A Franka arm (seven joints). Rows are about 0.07 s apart.
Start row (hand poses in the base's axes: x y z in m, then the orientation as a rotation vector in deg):
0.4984, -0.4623, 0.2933, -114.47, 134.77, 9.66
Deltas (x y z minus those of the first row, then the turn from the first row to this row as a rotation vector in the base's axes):
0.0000, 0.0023, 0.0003, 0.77, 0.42, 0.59
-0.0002, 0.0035, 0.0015, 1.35, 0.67, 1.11
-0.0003, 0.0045, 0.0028, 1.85, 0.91, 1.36
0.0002, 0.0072, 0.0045, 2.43, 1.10, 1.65
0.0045, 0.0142, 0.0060, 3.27, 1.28, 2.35
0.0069, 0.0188, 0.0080, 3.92, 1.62, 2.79
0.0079, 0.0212, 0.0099, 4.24, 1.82, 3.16
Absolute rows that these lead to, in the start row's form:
0.4984, -0.4600, 0.2936, -115.00, 134.02, 11.00
0.4982, -0.4588, 0.2948, -115.46, 133.34, 11.94
0.4981, -0.4578, 0.2961, -115.62, 132.95, 12.77
0.4986, -0.4551, 0.2978, -115.78, 132.45, 13.63
0.5029, -0.4481, 0.2993, -116.28, 131.39, 14.79
0.5053, -0.4435, 0.3013, -116.62, 130.77, 15.89
0.5063, -0.4411, 0.3032, -116.98, 130.34, 16.47

